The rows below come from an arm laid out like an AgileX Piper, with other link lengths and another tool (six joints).
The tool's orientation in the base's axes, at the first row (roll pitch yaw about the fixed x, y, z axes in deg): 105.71 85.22 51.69
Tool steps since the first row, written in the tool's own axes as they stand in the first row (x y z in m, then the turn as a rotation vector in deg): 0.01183 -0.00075 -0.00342 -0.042 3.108 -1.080; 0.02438 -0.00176 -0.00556 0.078 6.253 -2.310; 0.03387 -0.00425 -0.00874 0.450 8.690 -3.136; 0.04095 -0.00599 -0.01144 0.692 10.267 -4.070; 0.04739 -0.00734 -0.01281 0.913 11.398 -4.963
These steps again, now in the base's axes. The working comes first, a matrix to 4 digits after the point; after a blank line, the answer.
The tool's axes in the first row as the columns of a matrix, in the base's axes (used below as rounded here):
0.0517 0.8071 0.5881
0.0654 0.5849 -0.8085
-0.9965 0.0802 -0.0226

-0.00201 0.00310 -0.01177 1.871 2.688 0.316; -0.00343 0.00506 -0.02431 3.692 5.530 0.476; -0.00682 0.00680 -0.03389 5.193 7.648 0.319; -0.00945 0.00842 -0.04103 5.929 9.341 0.226; -0.01101 0.00916 -0.04752 6.328 10.739 0.116
